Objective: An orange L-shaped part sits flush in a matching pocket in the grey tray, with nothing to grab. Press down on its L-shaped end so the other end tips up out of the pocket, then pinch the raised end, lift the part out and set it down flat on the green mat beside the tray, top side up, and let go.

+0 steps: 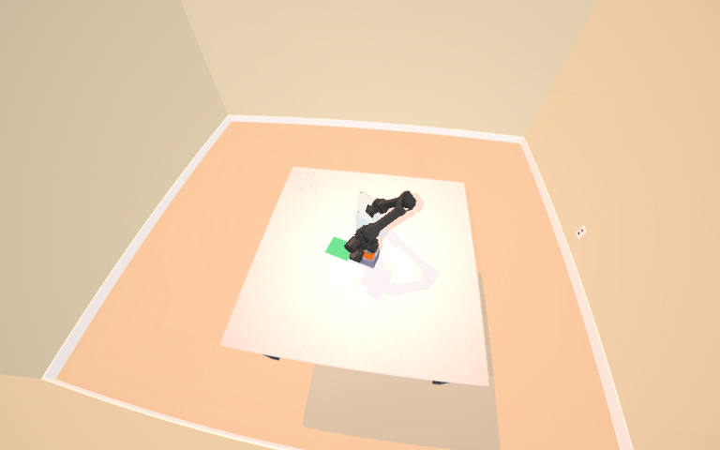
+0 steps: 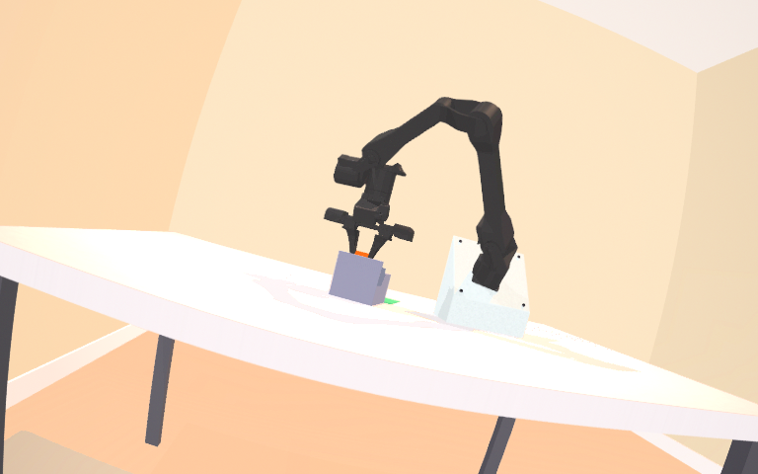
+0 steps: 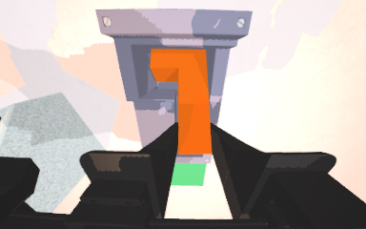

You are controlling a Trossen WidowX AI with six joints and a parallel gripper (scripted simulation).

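The green mat is 14 cm to the right of my gripper tip, 8 cm below it and 4 cm behind it. The rest, counted from my gripper tip: orange L-shaped part: 4 cm to the left, 3 cm below, 1 cm behind.
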